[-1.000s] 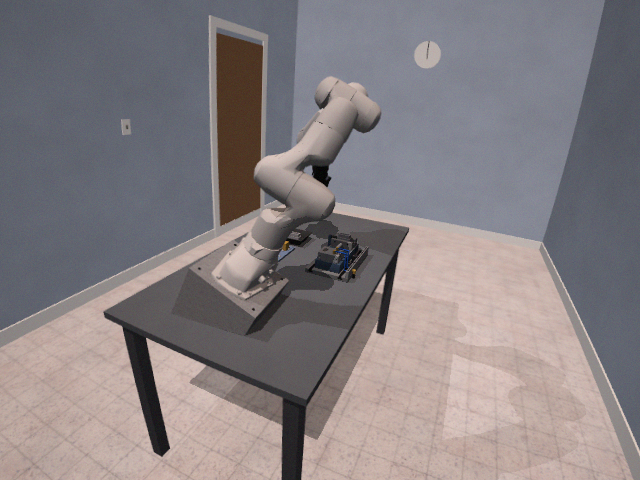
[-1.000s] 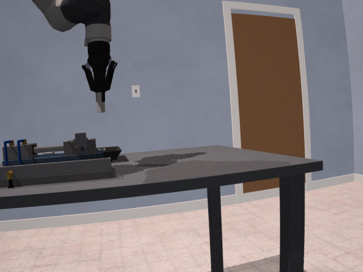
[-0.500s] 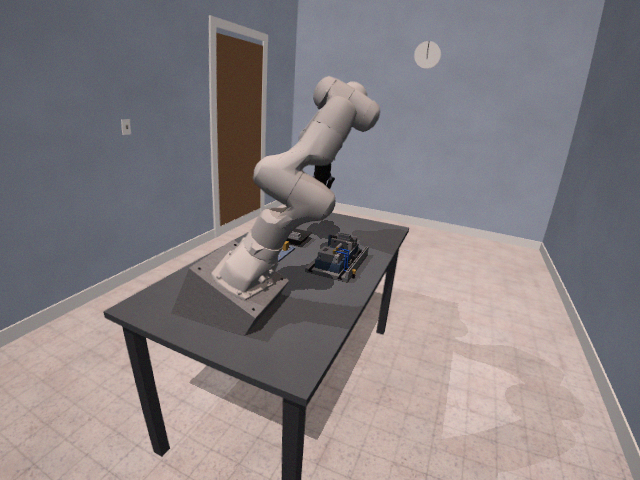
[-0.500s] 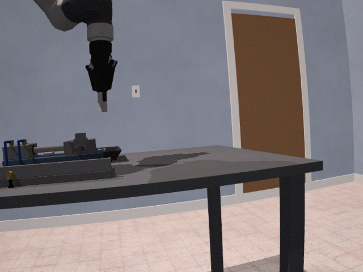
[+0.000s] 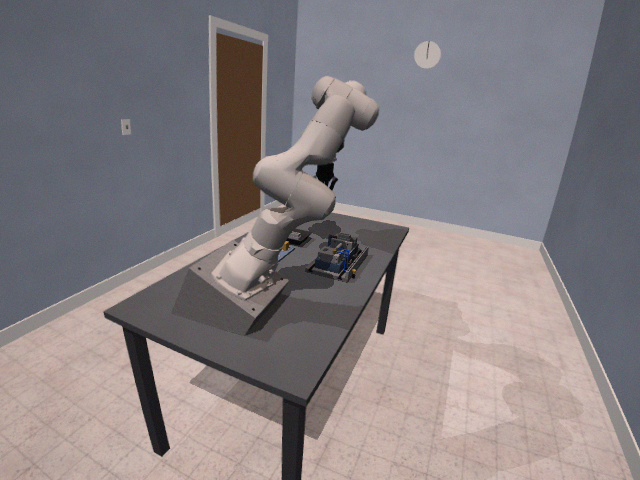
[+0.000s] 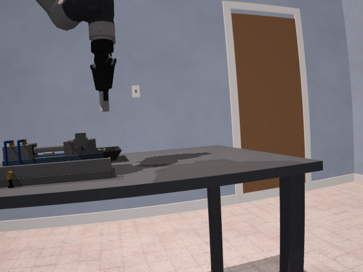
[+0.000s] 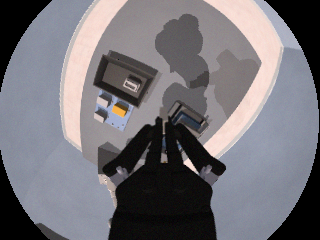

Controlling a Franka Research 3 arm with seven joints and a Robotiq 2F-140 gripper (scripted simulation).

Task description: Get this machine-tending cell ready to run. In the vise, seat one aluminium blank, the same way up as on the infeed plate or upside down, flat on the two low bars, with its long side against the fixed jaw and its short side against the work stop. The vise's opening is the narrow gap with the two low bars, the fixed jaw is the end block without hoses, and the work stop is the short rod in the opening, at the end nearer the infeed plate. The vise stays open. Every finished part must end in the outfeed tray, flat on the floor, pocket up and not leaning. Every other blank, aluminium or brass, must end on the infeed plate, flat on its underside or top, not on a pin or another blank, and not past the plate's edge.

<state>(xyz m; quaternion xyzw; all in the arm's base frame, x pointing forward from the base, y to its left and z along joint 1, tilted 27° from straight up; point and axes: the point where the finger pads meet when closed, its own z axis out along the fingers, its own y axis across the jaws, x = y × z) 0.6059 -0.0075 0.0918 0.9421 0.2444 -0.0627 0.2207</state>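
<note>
The work stop is 12 cm below my hand, 10 cm to the right of it and 8 cm behind it. Also, from my hand: vise guard rail (23 cm to the right, 18 cm below, 16 cm behind); then vise (17 cm below, 15 cm behind, 14 cm to the right); then brass blank (19 cm below, 14 cm to the left, 14 cm behind).
</note>
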